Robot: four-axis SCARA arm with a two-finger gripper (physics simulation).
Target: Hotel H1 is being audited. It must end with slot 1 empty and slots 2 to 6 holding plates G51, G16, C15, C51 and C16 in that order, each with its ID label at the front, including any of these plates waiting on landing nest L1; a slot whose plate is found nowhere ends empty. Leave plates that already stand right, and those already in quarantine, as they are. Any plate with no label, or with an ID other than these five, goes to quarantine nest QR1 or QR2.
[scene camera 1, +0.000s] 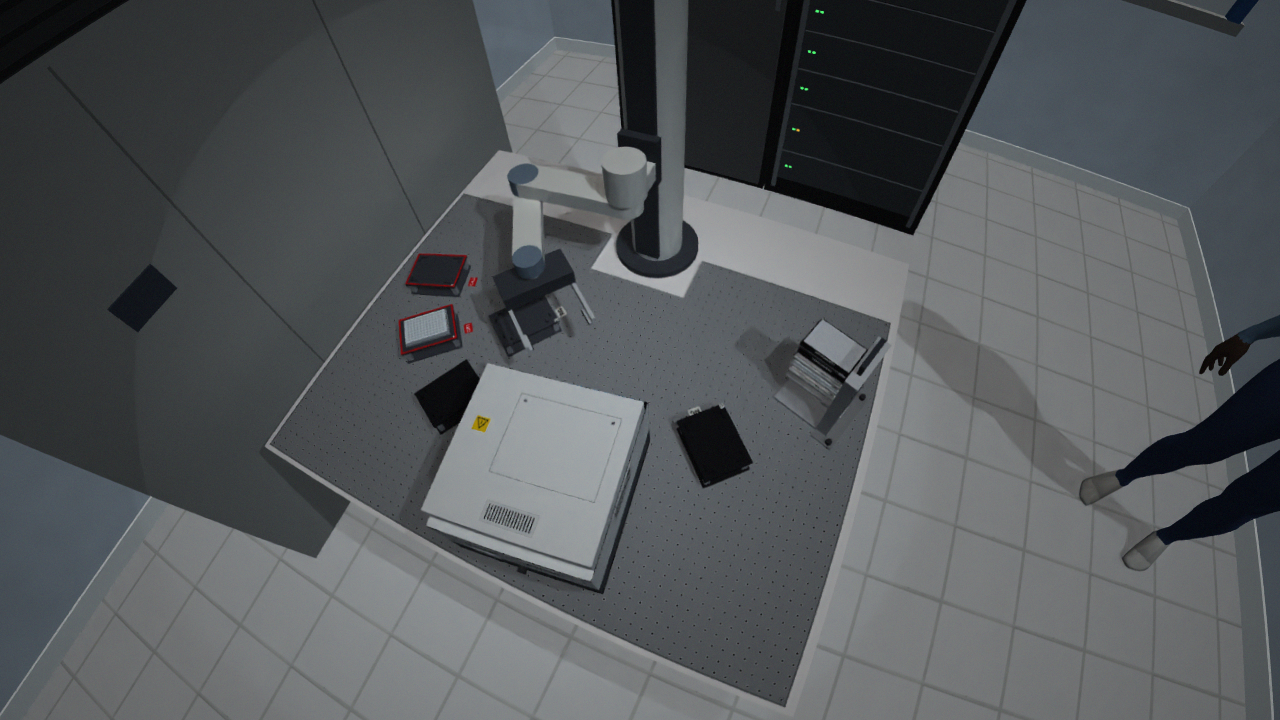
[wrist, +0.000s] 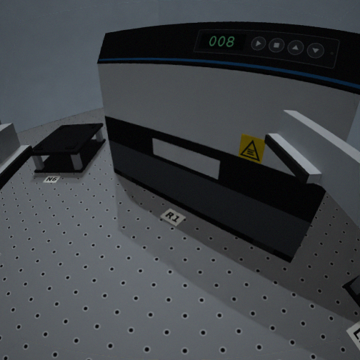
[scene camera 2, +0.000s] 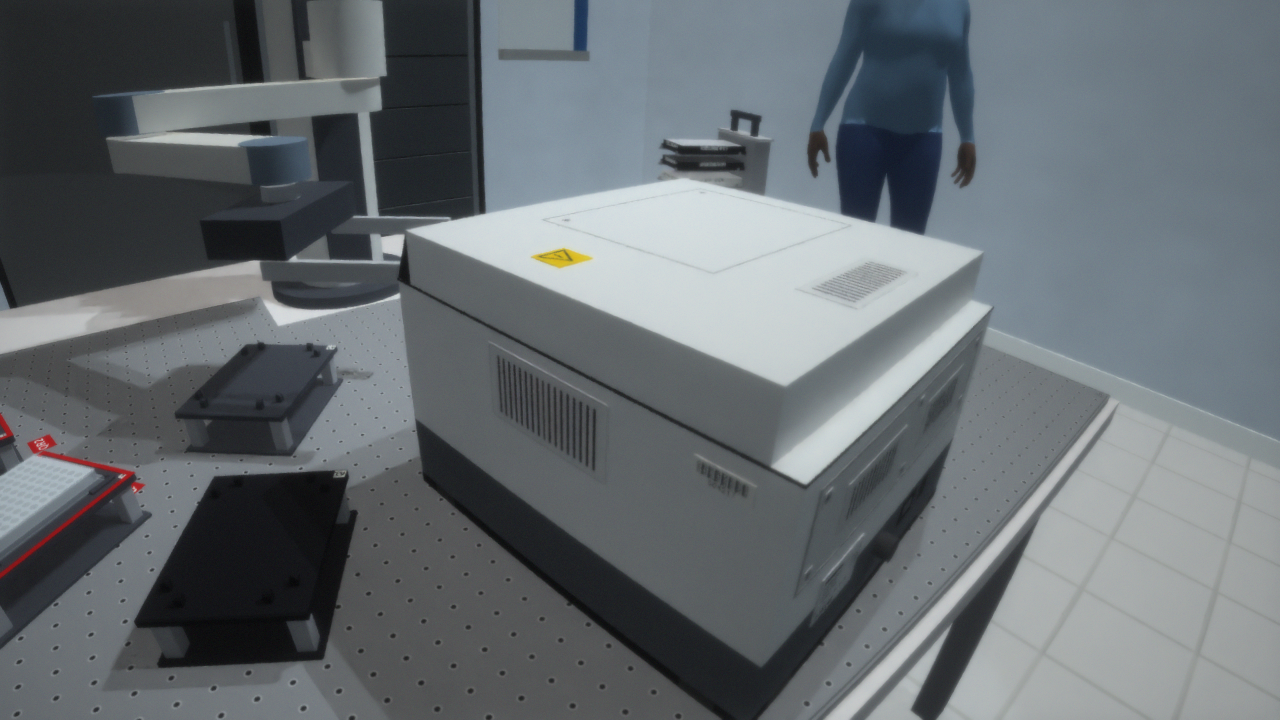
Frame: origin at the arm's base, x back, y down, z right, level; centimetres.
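Seen in the pictures: gripper, fingertip midpoint: [scene camera 1: 561,335]; arm's base at its link origin: [scene camera 1: 657,246] [scene camera 2: 344,283].
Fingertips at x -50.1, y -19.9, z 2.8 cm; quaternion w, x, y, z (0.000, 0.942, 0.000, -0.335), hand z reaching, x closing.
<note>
Pixels of each thing's top centre, then the offset from my fingertips to it.
- dark nest at its top centre: [scene camera 2: 259,368] [scene camera 1: 522,315] dz +18.8, dx +7.9, dy +12.6 cm
- white-topped plate at its top centre: [scene camera 2: 703,142] [scene camera 1: 835,345] dz -58.8, dx +17.7, dy -5.4 cm
- red-rimmed quarantine nest at its top centre: [scene camera 2: 8,512] [scene camera 1: 426,328] dz +42.8, dx -5.4, dy +13.2 cm
- white plate at its top centre: [scene camera 2: 3,502] [scene camera 1: 425,325] dz +42.8, dx -5.4, dy +12.2 cm
- red-rimmed nest at its top centre: [scene camera 1: 435,268] dz +53.4, dx +13.3, dy +13.0 cm
- large white instrument at its top centre: [scene camera 2: 712,235] [scene camera 1: 533,455] dz -11.1, dx -30.1, dy -6.9 cm
My gripper [scene camera 1: 557,333] [scene camera 2: 424,243] [wrist: 145,127] is open and empty, raised near a dark nest [scene camera 1: 517,329] [scene camera 2: 259,380]. That nest carries no plate; its tag is partly cut off in the wrist view. The hotel [scene camera 1: 845,398] [scene camera 2: 757,159] stands at the right of the table with several plates stacked in it; a white-topped plate [scene camera 1: 833,341] is uppermost. Their ID labels and slots are too small to read. One red-rimmed quarantine nest [scene camera 1: 401,345] [scene camera 2: 67,529] holds a white plate [scene camera 1: 427,327] [scene camera 2: 40,494]. The other red-rimmed nest [scene camera 1: 436,269] shows a bare dark top.
The large white instrument [scene camera 1: 546,456] [scene camera 2: 626,295] [wrist: 210,105] stands mid-table, with tag R1 [wrist: 173,217] before it. A black nest [scene camera 1: 713,445] [wrist: 70,138], tagged N6, stands beside it. Another black nest [scene camera 1: 447,394] [scene camera 2: 250,546] stands on its other side. The arm's column [scene camera 1: 669,134] rises behind.
</note>
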